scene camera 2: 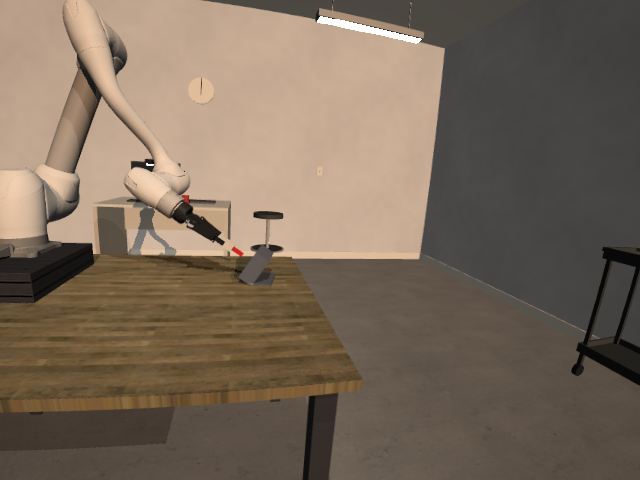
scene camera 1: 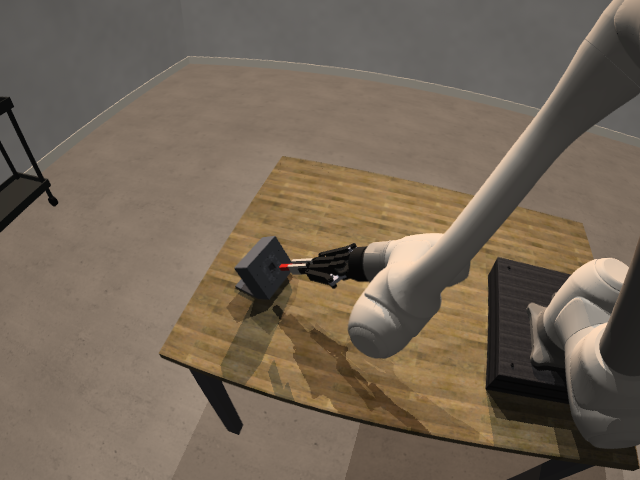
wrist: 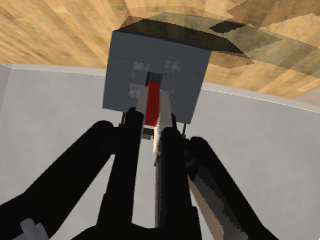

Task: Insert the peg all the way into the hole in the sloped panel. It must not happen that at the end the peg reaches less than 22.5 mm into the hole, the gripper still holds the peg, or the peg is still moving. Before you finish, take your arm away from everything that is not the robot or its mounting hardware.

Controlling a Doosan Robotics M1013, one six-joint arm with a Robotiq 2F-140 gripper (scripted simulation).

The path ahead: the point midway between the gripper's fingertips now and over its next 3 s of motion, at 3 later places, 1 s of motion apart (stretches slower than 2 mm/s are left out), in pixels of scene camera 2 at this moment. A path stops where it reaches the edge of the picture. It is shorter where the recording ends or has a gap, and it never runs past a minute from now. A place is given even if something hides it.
My gripper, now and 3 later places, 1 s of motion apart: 232, 248; 237, 250; 241, 253; 245, 256
